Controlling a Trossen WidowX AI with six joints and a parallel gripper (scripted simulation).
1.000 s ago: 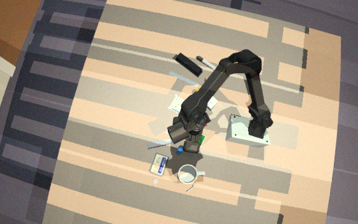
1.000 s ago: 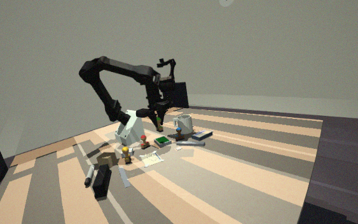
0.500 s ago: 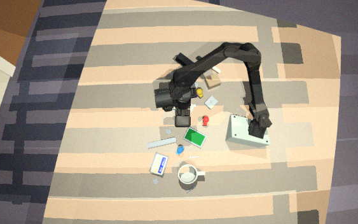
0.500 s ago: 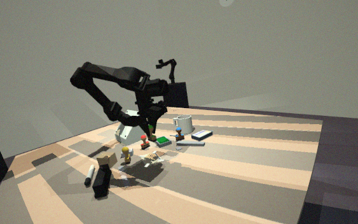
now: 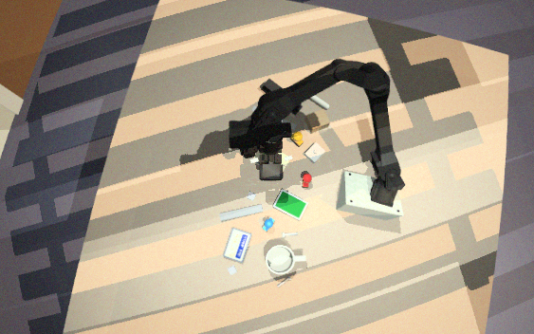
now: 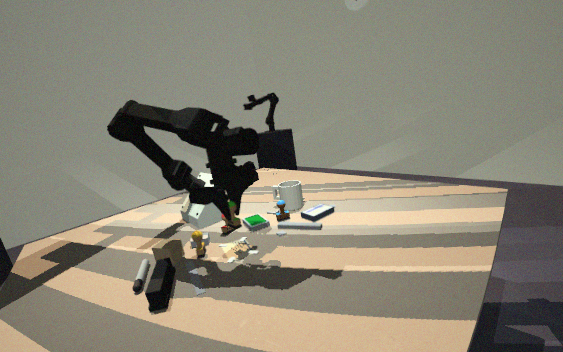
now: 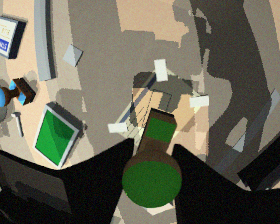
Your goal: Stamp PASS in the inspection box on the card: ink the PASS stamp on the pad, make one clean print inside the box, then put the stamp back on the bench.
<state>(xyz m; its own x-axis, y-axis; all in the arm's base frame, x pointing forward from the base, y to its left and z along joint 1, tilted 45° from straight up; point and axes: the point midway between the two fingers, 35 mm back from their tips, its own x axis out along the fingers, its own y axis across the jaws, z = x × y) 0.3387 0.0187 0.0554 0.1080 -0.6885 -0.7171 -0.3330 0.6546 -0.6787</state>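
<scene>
Right now my gripper tip is 10 mm to the left of the card and 90 mm above it. Also, from my gripper tip: green-knobbed stamp: right at my gripper tip; then red stamp: 130 mm behind, 30 mm to the left, 70 mm below; then yellow stamp: 60 mm behind, 90 mm to the right, 70 mm below.
</scene>
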